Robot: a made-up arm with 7 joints.
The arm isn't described. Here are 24 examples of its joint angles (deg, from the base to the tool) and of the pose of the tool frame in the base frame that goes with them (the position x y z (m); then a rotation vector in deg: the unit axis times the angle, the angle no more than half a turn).
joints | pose
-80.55 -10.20 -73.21 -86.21 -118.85 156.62 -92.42 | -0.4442 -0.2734 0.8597 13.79 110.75 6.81
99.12 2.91 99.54 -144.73 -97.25 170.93 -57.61 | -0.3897 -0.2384 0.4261 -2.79 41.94 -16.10
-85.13 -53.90 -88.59 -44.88 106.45 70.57 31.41 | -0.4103 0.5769 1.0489 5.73 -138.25 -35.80
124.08 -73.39 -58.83 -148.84 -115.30 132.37 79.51 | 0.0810 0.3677 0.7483 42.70 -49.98 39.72
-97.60 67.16 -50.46 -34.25 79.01 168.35 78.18 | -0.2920 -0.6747 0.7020 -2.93 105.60 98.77
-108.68 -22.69 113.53 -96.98 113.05 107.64 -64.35 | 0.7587 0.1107 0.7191 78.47 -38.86 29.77
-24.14 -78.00 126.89 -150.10 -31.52 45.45 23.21 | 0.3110 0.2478 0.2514 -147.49 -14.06 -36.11
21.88 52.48 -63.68 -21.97 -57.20 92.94 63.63 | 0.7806 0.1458 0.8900 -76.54 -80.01 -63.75
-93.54 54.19 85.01 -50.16 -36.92 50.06 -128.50 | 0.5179 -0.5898 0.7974 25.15 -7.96 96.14
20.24 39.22 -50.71 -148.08 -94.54 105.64 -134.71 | 0.2497 -0.2140 0.1416 -53.62 -116.27 -95.51
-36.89 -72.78 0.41 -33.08 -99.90 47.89 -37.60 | -0.5513 0.3532 1.0650 -32.88 -48.49 -107.91
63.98 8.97 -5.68 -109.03 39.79 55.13 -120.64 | 0.2297 0.6542 0.5343 -85.41 -54.39 -145.08
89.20 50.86 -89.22 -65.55 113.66 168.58 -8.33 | 0.4332 0.3644 0.9092 70.87 -70.17 -10.38
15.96 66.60 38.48 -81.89 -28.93 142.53 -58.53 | 0.4663 0.6506 0.3101 15.44 -0.81 110.96
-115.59 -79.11 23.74 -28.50 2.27 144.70 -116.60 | 0.4748 0.6287 0.7892 158.14 -55.54 -23.79
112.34 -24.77 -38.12 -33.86 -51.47 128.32 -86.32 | 0.0725 -0.0179 1.3303 -56.69 -97.13 72.78
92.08 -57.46 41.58 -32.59 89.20 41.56 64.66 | -0.3333 -0.6376 1.0424 14.21 5.32 149.24
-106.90 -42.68 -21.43 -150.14 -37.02 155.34 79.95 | -0.1663 -0.4070 0.8143 35.14 67.55 161.51
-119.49 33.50 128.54 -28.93 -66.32 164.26 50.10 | -0.0095 -0.2422 1.2413 9.33 -146.87 -39.84
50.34 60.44 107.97 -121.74 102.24 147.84 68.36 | -0.4741 0.4507 0.5879 -51.88 108.69 -32.48
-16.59 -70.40 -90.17 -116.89 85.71 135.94 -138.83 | -0.3330 -0.5070 0.5083 -41.30 -114.86 -42.46
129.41 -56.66 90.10 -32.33 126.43 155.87 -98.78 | 0.0957 -0.6359 0.9721 -79.08 -51.11 -16.80
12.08 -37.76 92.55 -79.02 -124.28 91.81 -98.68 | -0.4262 0.6191 0.8512 -169.18 -23.97 18.88
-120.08 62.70 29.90 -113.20 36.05 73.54 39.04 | 0.2179 -0.5418 0.0211 129.35 70.04 -85.53
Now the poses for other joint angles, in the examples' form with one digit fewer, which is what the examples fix.
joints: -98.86 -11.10 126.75 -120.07 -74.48 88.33 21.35
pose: 0.619 0.301 0.438 -83.2 1.4 18.0
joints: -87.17 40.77 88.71 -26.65 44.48 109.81 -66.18
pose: 0.274 -0.535 1.135 26.3 -106.7 35.9
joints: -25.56 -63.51 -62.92 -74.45 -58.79 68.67 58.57
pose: -0.516 -0.373 0.972 15.0 -27.7 -173.4
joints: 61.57 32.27 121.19 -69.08 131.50 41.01 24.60
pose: -0.374 0.288 1.253 21.9 -95.0 -40.8
